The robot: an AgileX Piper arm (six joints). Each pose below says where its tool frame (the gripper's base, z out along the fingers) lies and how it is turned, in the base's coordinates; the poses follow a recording.
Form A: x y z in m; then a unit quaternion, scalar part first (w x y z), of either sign.
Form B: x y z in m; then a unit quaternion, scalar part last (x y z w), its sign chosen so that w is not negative. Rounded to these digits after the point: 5 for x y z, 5 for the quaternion.
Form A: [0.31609, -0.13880, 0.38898, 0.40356, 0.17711, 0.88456, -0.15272]
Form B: [0.31609, -0.13880, 0.38898, 0.17711, 0.88456, -0.15272, 0.40356]
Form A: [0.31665, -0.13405, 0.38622, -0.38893, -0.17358, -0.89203, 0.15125]
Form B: [0.31665, -0.13405, 0.38622, 0.17358, 0.89203, -0.15125, 0.38893]
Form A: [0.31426, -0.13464, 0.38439, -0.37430, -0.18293, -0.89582, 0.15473]
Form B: [0.31426, -0.13464, 0.38439, 0.18293, 0.89582, -0.15473, 0.37430]
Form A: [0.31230, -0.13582, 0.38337, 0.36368, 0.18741, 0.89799, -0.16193]
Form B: [0.31230, -0.13582, 0.38337, 0.18741, 0.89799, -0.16193, 0.36368]
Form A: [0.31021, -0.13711, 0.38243, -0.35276, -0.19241, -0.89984, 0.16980]
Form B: [0.31021, -0.13711, 0.38243, 0.19241, 0.89984, -0.16980, 0.35276]
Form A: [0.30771, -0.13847, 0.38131, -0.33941, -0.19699, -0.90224, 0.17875]
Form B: [0.30771, -0.13847, 0.38131, 0.19699, 0.90224, -0.17875, 0.33941]
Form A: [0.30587, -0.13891, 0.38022, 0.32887, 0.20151, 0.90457, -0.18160]
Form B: [0.30587, -0.13891, 0.38022, 0.20151, 0.90457, -0.18160, 0.32887]
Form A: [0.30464, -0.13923, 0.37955, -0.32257, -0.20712, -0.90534, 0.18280]
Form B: [0.30464, -0.13923, 0.37955, 0.20712, 0.90534, -0.18280, 0.32257]
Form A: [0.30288, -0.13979, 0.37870, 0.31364, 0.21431, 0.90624, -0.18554]
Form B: [0.30288, -0.13979, 0.37870, 0.21431, 0.90624, -0.18554, 0.31364]
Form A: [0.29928, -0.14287, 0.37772, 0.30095, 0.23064, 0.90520, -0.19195]
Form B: [0.29928, -0.14287, 0.37772, 0.23064, 0.90520, -0.19195, 0.30095]
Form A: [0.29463, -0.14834, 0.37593, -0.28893, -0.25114, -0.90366, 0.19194]
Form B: [0.29463, -0.14834, 0.37593, 0.25114, 0.90366, -0.19194, 0.28893]
